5 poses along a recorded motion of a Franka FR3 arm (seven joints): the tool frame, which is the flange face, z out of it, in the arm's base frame.
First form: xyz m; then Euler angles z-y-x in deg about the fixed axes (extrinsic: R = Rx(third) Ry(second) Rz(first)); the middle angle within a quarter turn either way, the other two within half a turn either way.
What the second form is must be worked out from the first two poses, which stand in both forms.
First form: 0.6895 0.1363 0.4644 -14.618 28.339 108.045
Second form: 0.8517 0.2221 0.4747 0.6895; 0.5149 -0.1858 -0.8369 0.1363; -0.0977 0.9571 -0.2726 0.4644; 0 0 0 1
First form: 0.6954 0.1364 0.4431 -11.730 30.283 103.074
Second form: 0.8455 0.1756 0.5043 0.6954; 0.5269 -0.1216 -0.8412 0.1364; -0.0863 0.9769 -0.1953 0.4431; 0 0 0 1
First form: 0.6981 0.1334 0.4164 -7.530 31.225 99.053
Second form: 0.8478 0.1121 0.5184 0.6981; 0.5281 -0.0889 -0.8445 0.1334; -0.0485 0.9897 -0.1346 0.4164; 0 0 0 1
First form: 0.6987 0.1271 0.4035 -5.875 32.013 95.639
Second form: 0.8435 0.0868 0.5301 0.6987; 0.5348 -0.0437 -0.8438 0.1271; -0.0500 0.9953 -0.0833 0.4035; 0 0 0 1
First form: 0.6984 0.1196 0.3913 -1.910 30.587 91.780
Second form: 0.8604 0.0287 0.5088 0.6984; 0.5094 -0.0141 -0.8604 0.1196; -0.0175 0.9995 -0.0267 0.3913; 0 0 0 1
